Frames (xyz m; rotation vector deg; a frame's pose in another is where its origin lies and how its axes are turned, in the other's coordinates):
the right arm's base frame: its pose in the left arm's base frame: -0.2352 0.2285 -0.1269 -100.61 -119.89 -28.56
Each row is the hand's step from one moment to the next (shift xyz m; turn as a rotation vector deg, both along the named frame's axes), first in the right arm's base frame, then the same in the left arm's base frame.
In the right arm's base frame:
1: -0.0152 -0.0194 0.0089 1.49 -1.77 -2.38
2: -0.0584 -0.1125 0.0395 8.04 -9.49 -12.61
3: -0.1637 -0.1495 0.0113 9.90 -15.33 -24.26
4: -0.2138 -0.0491 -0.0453 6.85 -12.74 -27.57
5: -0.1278 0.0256 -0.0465 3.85 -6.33 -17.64
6: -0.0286 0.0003 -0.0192 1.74 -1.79 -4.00
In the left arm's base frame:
1: -0.0171 -0.0119 -0.0159 -1.87 -0.17 2.74
2: -0.1035 -0.0493 -0.0670 -10.03 -0.81 14.58
3: -0.1216 -0.1594 -0.0952 -15.51 -5.85 25.43
4: -0.0118 -0.2135 -0.0667 -12.30 -9.65 26.92
5: 0.0481 -0.1281 -0.0210 -5.99 -6.33 17.03
6: 0.0058 -0.0338 0.0028 -1.85 -0.75 4.27

